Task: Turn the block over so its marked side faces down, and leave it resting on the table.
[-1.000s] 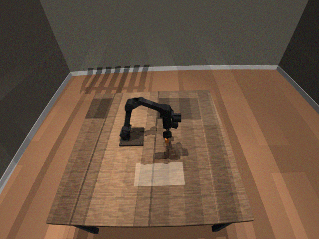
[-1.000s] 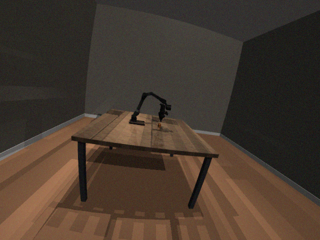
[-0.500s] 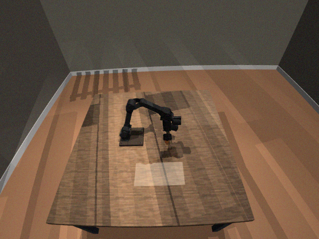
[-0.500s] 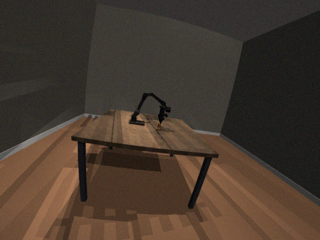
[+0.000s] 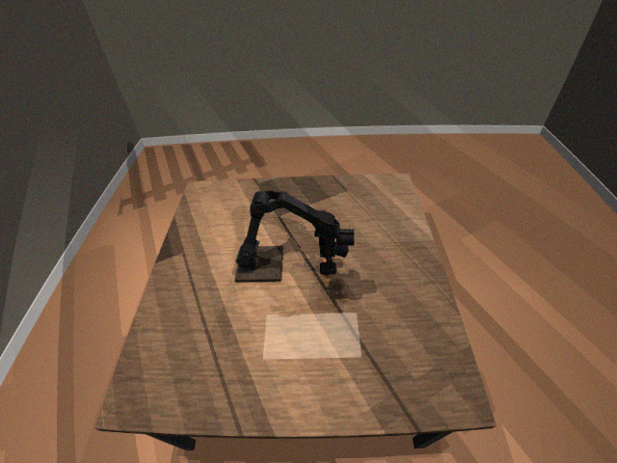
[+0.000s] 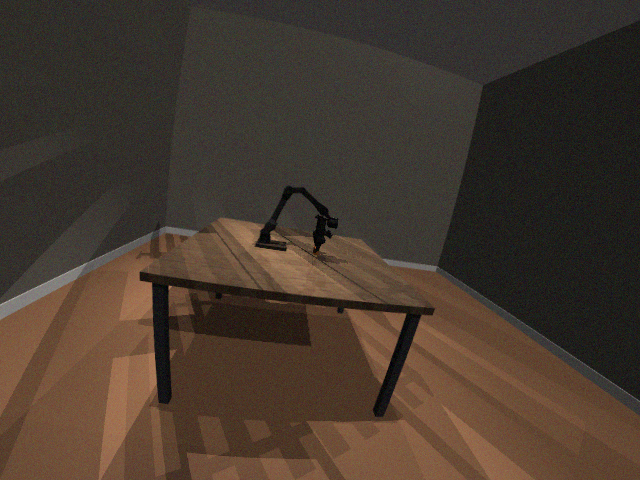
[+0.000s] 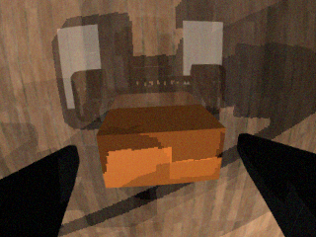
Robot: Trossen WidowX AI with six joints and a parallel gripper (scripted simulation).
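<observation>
Now: gripper tip 10 mm past the orange block and 10 mm above it.
</observation>
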